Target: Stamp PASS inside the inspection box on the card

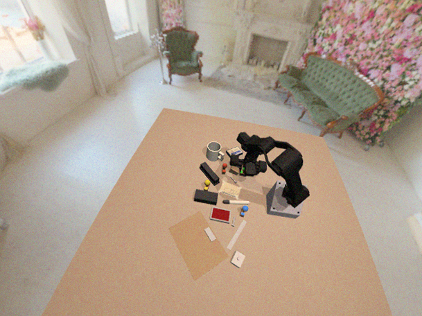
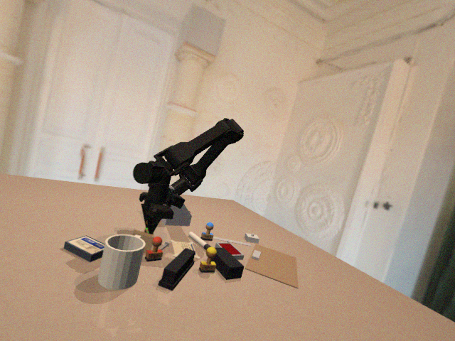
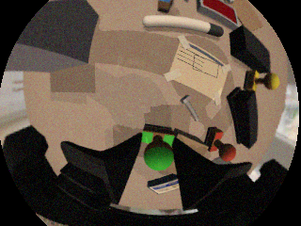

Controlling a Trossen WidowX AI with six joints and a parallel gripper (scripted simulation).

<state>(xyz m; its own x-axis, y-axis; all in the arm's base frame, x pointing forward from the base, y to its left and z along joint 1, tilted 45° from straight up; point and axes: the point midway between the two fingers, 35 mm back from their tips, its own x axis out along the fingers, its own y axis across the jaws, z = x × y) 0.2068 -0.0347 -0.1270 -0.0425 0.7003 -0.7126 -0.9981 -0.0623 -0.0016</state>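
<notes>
My gripper tip is now right at the green-knobbed stamp. The rest, counted from my gripper tip: cream card 50 mm ahead, 110 mm to the left, 30 mm below; red-knobbed stamp 110 mm ahead, 10 mm below; wooden block 50 mm ahead, 30 mm to the right, 10 mm below.
</notes>
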